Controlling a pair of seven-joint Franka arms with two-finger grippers.
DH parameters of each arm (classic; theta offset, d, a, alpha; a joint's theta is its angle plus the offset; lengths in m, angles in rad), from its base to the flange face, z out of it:
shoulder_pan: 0 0.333 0 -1.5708
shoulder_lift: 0 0 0 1.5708
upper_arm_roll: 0 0.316 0.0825 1.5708
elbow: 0 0 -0.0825 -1.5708
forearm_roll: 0 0.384 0 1.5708
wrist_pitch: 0 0 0.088 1.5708
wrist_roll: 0 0.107 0 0
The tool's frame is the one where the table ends.
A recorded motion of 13 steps. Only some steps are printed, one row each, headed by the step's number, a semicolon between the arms.
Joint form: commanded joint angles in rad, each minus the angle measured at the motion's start. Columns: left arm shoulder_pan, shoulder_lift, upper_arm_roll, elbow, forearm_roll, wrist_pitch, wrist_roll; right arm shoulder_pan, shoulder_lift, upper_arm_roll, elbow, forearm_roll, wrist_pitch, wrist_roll.
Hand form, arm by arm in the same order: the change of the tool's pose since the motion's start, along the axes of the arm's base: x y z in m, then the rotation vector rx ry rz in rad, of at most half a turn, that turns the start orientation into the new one. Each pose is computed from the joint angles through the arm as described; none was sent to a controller.
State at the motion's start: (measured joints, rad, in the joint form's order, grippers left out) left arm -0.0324 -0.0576 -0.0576 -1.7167 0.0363 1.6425 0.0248; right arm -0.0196 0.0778 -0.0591 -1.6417 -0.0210 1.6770 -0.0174
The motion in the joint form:
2: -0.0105 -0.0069 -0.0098 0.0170 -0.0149 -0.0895 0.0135; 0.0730 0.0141 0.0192 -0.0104 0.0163 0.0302 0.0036
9: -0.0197 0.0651 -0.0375 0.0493 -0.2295 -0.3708 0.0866; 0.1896 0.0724 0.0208 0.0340 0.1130 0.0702 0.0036
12: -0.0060 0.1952 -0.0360 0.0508 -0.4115 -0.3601 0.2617; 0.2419 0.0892 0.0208 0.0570 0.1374 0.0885 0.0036
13: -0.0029 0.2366 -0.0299 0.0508 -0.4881 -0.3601 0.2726; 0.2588 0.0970 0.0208 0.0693 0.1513 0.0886 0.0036
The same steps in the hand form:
2: -0.0119 -0.0113 0.0042 -0.0076 0.0671 -0.0298; 0.0073 0.0550 -0.0107 0.0167 -0.0063 0.0864
9: -0.0328 -0.0539 -0.0331 -0.2042 0.4065 -0.1482; 0.0216 0.1362 -0.0206 0.1107 -0.0289 0.1857
12: -0.0060 -0.0695 -0.0938 -0.4444 0.5031 -0.2906; 0.0232 0.1710 -0.0180 0.1360 -0.0493 0.2326
13: 0.0014 -0.0739 -0.1123 -0.5318 0.5347 -0.2815; 0.0234 0.1830 -0.0168 0.1501 -0.0519 0.2469

